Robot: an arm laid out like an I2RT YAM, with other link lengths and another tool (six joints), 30 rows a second.
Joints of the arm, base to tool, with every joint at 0 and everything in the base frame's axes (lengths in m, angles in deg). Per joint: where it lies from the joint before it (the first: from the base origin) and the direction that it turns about. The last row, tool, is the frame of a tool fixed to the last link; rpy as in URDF.
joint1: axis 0 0 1 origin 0 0 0.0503
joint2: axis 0 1 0 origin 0.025 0.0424 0.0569
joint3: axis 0 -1 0 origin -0.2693 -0.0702 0
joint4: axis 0 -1 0 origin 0.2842 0.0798 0.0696
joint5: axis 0 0 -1 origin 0.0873 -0.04 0.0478
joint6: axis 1 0 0 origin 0.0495 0 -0.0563
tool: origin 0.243 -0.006 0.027 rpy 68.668 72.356 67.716
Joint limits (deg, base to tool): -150..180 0..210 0..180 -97..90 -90..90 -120..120
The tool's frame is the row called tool.
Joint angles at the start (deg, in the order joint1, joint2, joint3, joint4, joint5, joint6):
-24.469 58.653 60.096 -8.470 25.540 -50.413
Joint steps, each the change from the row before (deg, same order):
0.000 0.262 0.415 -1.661 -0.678 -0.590
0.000 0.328 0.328 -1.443 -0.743 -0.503
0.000 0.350 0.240 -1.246 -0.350 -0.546
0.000 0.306 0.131 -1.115 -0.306 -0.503
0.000 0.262 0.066 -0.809 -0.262 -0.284
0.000 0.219 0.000 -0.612 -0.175 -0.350
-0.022 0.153 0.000 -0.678 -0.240 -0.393
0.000 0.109 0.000 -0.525 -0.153 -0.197
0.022 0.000 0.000 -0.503 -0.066 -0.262
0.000 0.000 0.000 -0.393 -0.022 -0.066
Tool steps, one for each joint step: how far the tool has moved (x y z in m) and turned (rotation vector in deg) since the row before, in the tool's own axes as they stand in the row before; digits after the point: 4 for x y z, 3 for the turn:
0.0045 0.0079 0.0001 -1.462 0.745 -1.071
0.0043 0.0085 0.0005 -1.478 0.653 -0.938
0.0053 0.0069 0.0008 -1.122 0.808 -0.974
0.0054 0.0067 0.0008 -1.052 0.778 -0.905
0.0042 0.0055 0.0008 -0.831 0.589 -0.590
0.0037 0.0046 0.0008 -0.670 0.509 -0.603
0.0036 0.0046 0.0005 -0.714 0.482 -0.633
0.0027 0.0035 0.0003 -0.524 0.373 -0.384
0.0022 0.0025 -0.0002 -0.401 0.313 -0.418
0.0019 0.0017 -0.0002 -0.263 0.274 -0.188

